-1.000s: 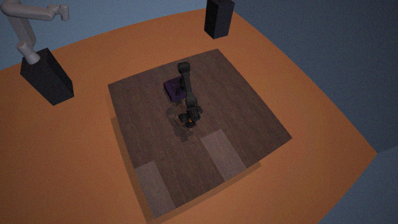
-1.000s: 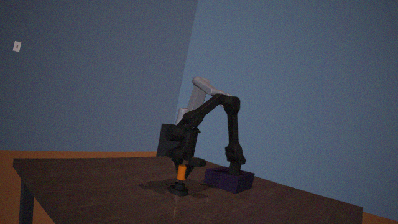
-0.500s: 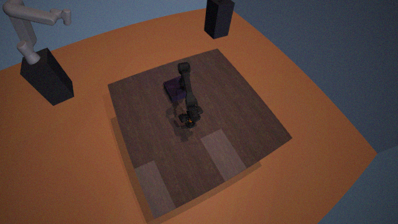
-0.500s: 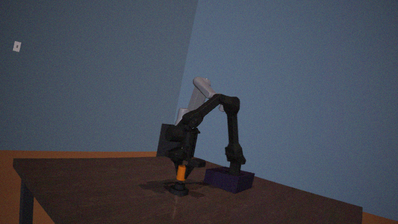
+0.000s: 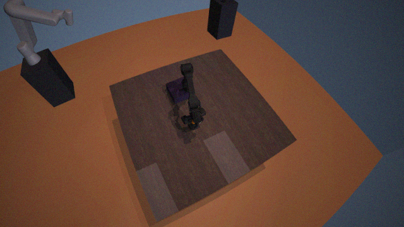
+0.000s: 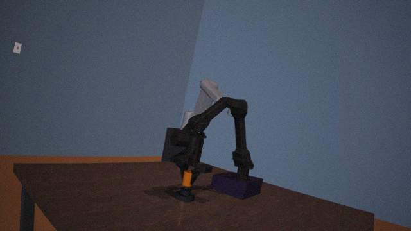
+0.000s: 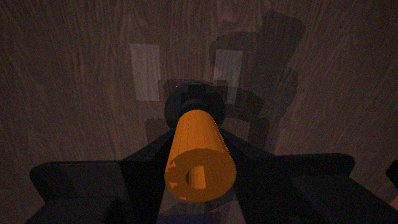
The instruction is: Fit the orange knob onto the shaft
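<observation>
My gripper tip is 20 mm below the orange knob. The rest, counted from my gripper tip: pedestal 40 mm below.
</observation>
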